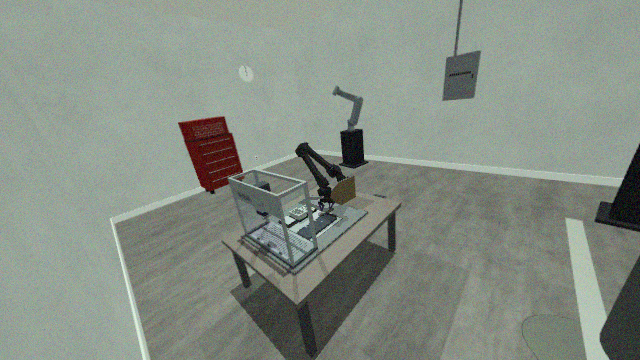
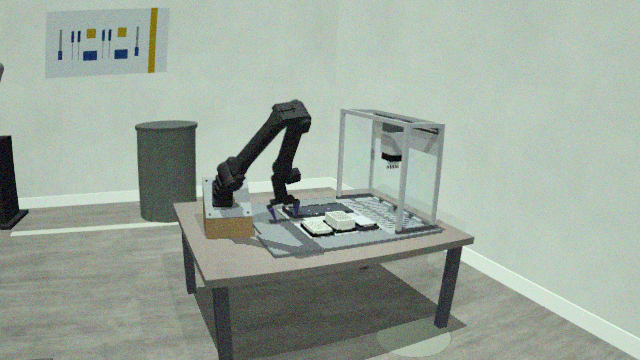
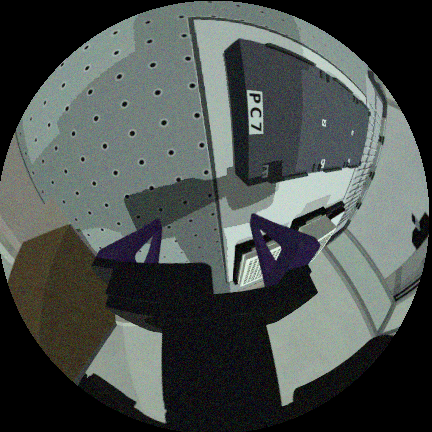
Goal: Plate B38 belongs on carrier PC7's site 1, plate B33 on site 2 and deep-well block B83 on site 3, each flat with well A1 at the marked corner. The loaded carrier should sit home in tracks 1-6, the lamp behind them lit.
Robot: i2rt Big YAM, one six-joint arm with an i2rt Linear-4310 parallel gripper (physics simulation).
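Places are measured from the arm's base along level axes (x ahead, y up, z right), in centimetres.
Pixels of known places: gripper, fingertip midpoint: (image 1: 325, 210) (image 2: 286, 219) (image 3: 205, 220); arm's base at its link origin: (image 1: 343, 182) (image 2: 222, 194).
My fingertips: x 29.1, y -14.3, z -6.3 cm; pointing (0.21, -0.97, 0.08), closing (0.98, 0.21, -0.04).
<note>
Ahead of a thing's pixels: the offset from my fingertips to its top centre.
The dark carrier PC7 {dx +18.1, dy +2.0, dz -12.6 cm} (image 1: 317, 227) (image 2: 325, 208) (image 3: 285, 115) lies flat on the white sheet outside the tracks, with no plate on it; its labelled end faces the arm's base side. A low white plate {dx +10.5, dy +1.6, dz +13.2 cm} (image 2: 317, 227) (image 3: 252, 270), a taller white block {dx +21.4, dy +4.3, dz +10.4 cm} (image 1: 300, 212) (image 2: 340, 220) (image 3: 314, 229) and another low plate {dx +32.0, dy +1.6, dz +9.9 cm} (image 2: 365, 220) stand in a row on black holders beside the carrier; their labels are unreadable. My gripper (image 1: 326, 207) (image 2: 285, 218) (image 3: 205, 220) is open and empty, above the board just off the carrier's labelled end. The track lamps cannot be made out.
The slotted track deck (image 1: 280, 241) (image 2: 382, 212) (image 3: 356, 186) lies beyond the carrier, inside a clear-walled enclosure (image 1: 283, 230) (image 2: 404, 175) with posts and a top frame. A pipetting head {dx +53.0, dy +39.1, dz -6.9 cm} (image 2: 391, 147) hangs inside it. The arm's wooden base block (image 1: 344, 190) (image 2: 229, 227) (image 3: 60, 300) stands at the other end.
</note>
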